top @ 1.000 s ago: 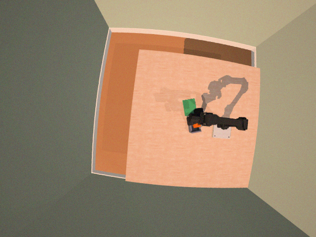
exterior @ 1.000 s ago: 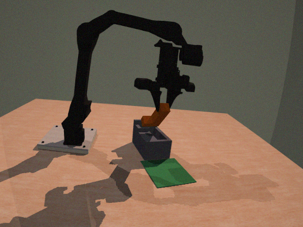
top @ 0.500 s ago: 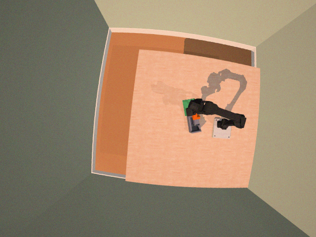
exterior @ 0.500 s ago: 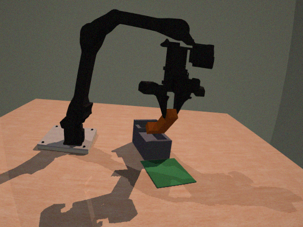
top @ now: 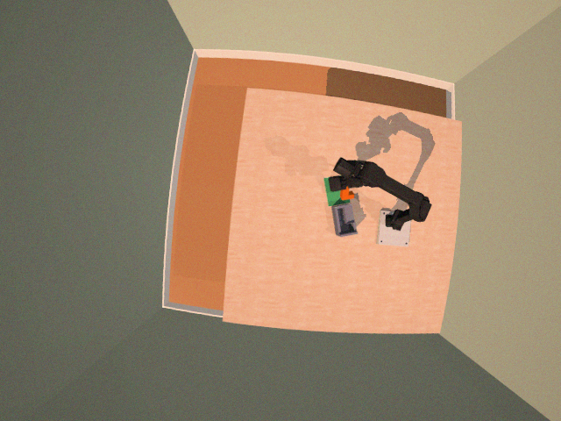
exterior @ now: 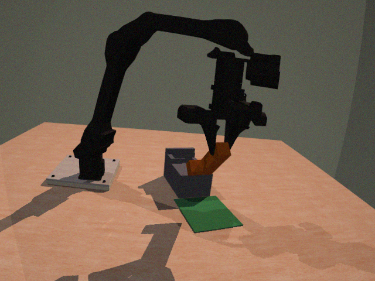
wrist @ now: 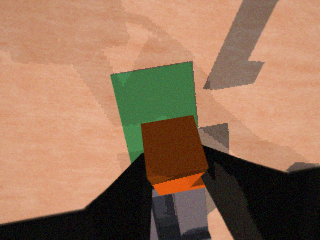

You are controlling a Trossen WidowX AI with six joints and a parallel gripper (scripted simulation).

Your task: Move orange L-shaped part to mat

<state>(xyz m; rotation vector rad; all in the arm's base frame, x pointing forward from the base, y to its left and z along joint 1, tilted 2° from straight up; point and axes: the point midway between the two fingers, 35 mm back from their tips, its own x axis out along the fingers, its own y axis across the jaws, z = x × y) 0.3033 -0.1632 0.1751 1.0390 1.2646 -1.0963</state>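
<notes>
My gripper tip is now 2 cm to the right of the green mat and 17 cm above it. From my gripper tip the other things lie so: orange L-shaped part (2 cm behind, 3 cm to the left, 3 cm below).
</notes>
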